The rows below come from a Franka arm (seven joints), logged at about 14 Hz.
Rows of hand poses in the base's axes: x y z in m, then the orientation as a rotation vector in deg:
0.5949, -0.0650, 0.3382, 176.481, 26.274, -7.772
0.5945, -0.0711, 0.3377, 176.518, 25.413, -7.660
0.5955, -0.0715, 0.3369, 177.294, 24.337, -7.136
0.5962, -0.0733, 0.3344, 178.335, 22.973, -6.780
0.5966, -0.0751, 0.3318, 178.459, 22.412, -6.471
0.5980, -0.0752, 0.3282, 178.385, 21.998, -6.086
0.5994, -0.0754, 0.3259, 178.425, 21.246, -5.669
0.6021, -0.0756, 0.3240, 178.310, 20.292, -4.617
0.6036, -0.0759, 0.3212, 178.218, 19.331, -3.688
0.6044, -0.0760, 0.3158, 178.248, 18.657, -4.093
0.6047, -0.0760, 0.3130, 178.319, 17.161, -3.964
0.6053, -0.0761, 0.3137, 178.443, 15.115, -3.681
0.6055, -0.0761, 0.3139, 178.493, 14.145, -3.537
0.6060, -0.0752, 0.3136, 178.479, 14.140, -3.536
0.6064, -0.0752, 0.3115, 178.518, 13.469, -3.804
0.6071, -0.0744, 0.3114, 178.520, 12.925, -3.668
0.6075, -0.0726, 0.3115, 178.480, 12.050, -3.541
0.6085, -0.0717, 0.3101, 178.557, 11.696, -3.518
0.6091, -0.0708, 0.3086, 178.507, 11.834, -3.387
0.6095, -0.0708, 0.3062, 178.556, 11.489, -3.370
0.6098, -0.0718, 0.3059, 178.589, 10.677, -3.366
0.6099, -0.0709, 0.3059, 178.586, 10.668, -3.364
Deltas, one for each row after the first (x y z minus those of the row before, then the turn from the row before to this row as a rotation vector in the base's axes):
-0.0004, -0.0061, -0.0005, -0.104, -0.092, -0.545
0.0010, -0.0004, -0.0008, 0.610, -0.278, -0.772
0.0007, -0.0018, -0.0025, 0.826, -0.144, -0.981
0.0004, -0.0018, -0.0026, 0.052, -0.193, -0.366
0.0014, -0.0001, -0.0036, -0.116, -0.259, -0.251
0.0014, -0.0002, -0.0023, -0.047, -0.273, -0.476
0.0027, -0.0002, -0.0019, -0.192, -0.695, -0.586
0.0015, -0.0003, -0.0028, -0.166, -0.615, -0.595
0.0008, -0.0001, -0.0054, -0.069, 0.251, -0.431
0.0003, 0.0000, -0.0028, -0.094, -0.098, -0.954
0.0006, -0.0001, 0.0007, -0.077, -0.198, -1.307
0.0002, 0.0000, 0.0002, -0.037, -0.100, -0.620
0.0005, 0.0009, -0.0003, -0.014, -0.002, -0.002
0.0004, 0.0000, -0.0021, -0.029, 0.166, -0.431
0.0007, 0.0008, -0.0001, -0.041, -0.093, -0.346
0.0004, 0.0018, 0.0001, -0.108, -0.093, -0.554
0.0010, 0.0009, -0.0014, 0.049, -0.014, -0.230
0.0006, 0.0009, -0.0015, -0.036, -0.085, 0.092
0.0004, 0.0000, -0.0024, 0.023, -0.012, -0.223
0.0003, -0.0010, -0.0003, -0.027, -0.009, -0.520
0.0001, 0.0009, 0.0000, -0.004, -0.002, -0.006

